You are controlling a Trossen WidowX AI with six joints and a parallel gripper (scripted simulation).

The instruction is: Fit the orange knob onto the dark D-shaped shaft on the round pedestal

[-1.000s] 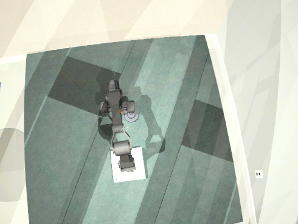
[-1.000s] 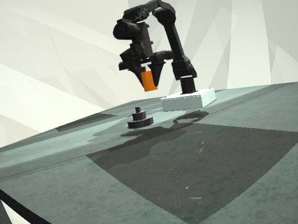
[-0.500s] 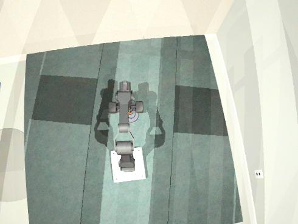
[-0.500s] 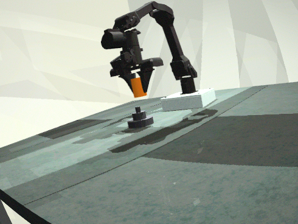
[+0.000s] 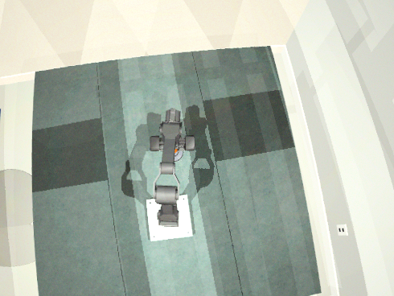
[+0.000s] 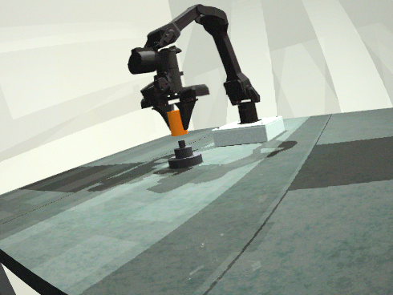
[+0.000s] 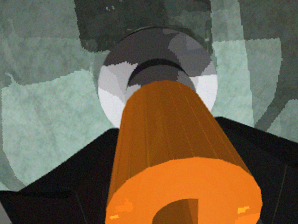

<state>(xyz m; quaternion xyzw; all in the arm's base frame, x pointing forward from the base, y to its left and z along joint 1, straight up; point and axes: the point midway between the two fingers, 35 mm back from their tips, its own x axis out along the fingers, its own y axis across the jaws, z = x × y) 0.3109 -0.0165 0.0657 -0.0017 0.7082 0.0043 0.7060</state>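
Right now the dark pedestal is 5 cm below my gripper tip. The rest, counted from my gripper tip: orange knob (2 cm above).
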